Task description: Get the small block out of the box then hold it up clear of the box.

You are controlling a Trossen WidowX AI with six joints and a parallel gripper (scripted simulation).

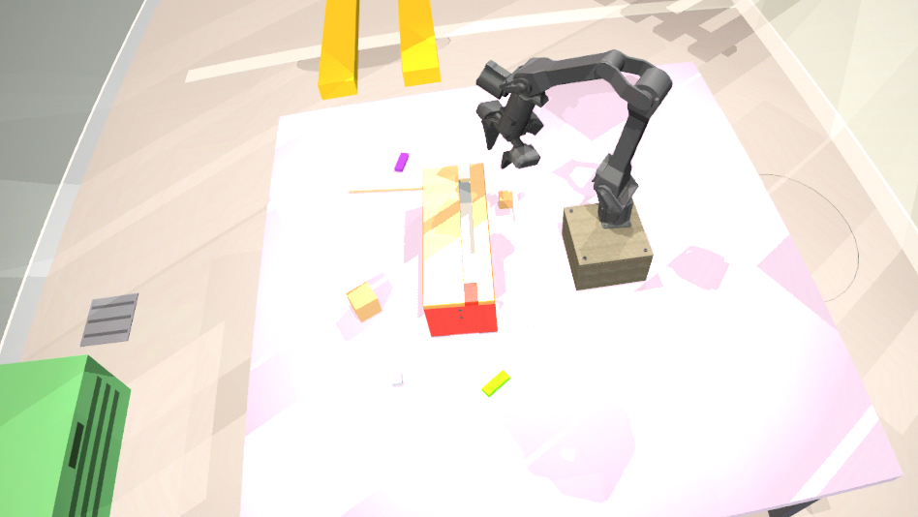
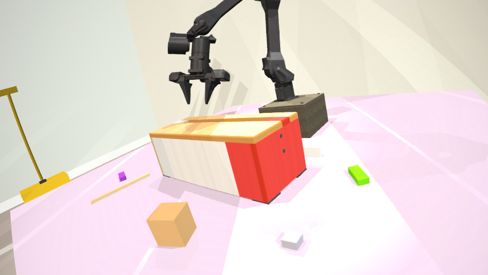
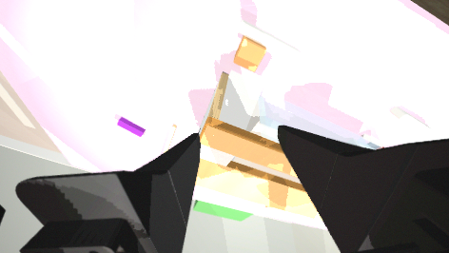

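The orange block lies 20 mm behind my gripper tip and 140 mm below it. Also, from my gripper tip: wooden box (60 mm ahead, 170 mm to the left, 100 mm below); thin stick (290 mm ahead, 80 mm to the right, 160 mm below); larger orange cube (320 mm ahead, 280 mm to the left, 130 mm below).
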